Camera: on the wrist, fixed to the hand. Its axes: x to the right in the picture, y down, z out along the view.
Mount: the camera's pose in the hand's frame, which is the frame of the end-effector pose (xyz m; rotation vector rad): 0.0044 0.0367 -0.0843 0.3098 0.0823 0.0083
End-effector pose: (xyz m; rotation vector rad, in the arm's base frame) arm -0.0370 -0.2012 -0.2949 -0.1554 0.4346 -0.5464
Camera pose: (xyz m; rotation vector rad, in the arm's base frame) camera -0.0534 -0.1749 -0.3816 0.1664 0.4250 -0.6065
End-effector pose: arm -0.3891 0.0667 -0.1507 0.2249 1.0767 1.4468
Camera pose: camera -0.4738 0.0382 -0.1726 0.3928 1.3681 1.3010
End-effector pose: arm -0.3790 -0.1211 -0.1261 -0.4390 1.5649 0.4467
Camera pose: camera -0.4700 -0.1350 -0.1269 -0.2141 1.6823 0.1884
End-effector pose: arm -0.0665 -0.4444 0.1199 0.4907 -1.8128 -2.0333
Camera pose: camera -0.0274 -0.5232 0.1470 0.6409 -2.0836 -1.7053
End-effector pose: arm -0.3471 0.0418 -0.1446 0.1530 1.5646 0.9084
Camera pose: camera -0.4375 0.0310 -0.1312 0.3457 1.7766 0.6808
